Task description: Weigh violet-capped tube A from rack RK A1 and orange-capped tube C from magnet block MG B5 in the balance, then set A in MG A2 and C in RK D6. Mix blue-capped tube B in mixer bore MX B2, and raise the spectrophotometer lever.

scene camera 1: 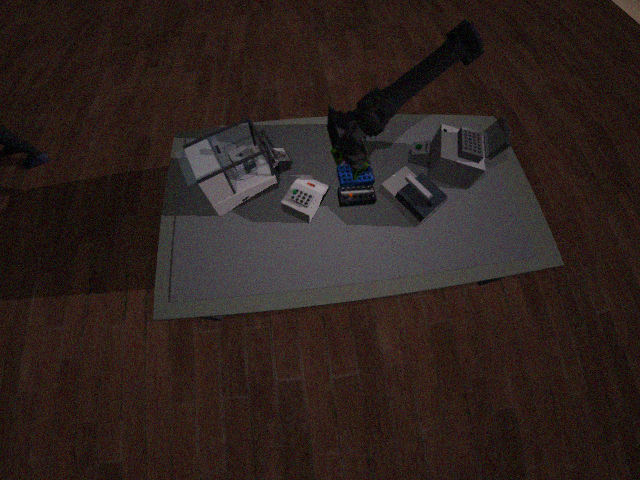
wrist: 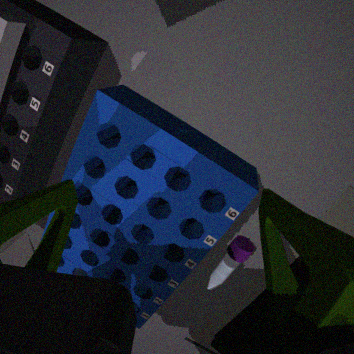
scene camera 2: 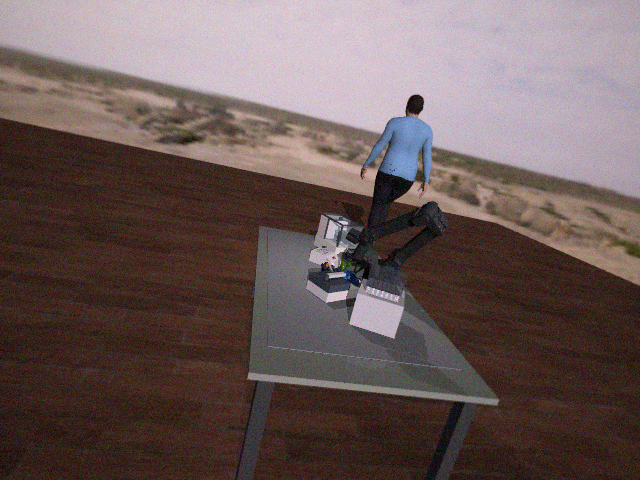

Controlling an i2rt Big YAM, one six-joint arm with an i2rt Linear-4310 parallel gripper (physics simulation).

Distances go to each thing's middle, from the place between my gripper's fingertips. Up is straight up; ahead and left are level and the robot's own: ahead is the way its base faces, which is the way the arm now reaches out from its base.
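Scene:
Picture the glass-box balance [scene camera 1: 233, 166]: my hand is 42 cm to the left of it, 5 cm short of it and 9 cm below it.

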